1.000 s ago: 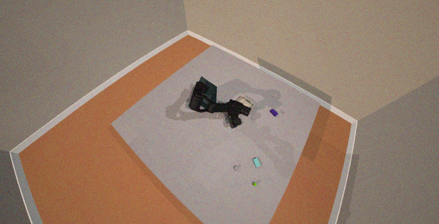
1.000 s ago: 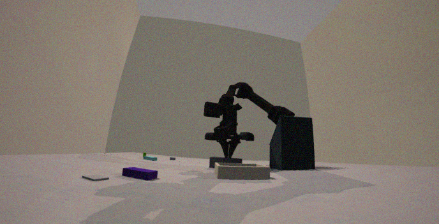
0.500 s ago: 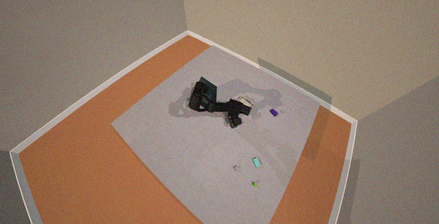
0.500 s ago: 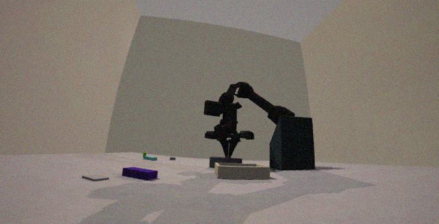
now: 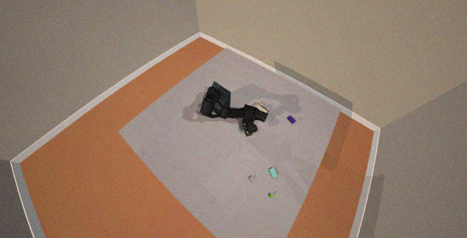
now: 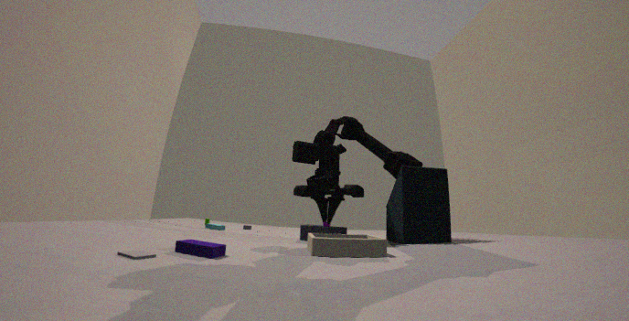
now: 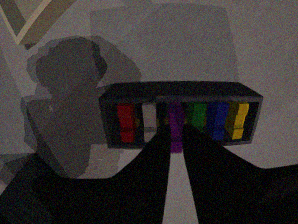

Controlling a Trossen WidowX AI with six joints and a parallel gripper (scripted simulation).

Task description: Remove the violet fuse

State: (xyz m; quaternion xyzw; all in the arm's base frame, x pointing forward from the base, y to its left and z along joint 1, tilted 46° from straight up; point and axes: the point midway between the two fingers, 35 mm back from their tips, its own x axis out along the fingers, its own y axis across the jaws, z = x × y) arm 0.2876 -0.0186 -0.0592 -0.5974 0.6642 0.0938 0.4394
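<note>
The tray is 20 mm behind my gripper tip, 180 mm to the left of it and 40 mm below it. The rest, counted from my gripper tip: violet fuse 10 mm below; violet box 200 mm ahead, 300 mm to the left, 40 mm below; teal block 340 mm ahead, 110 mm to the right, 40 mm below.
</note>
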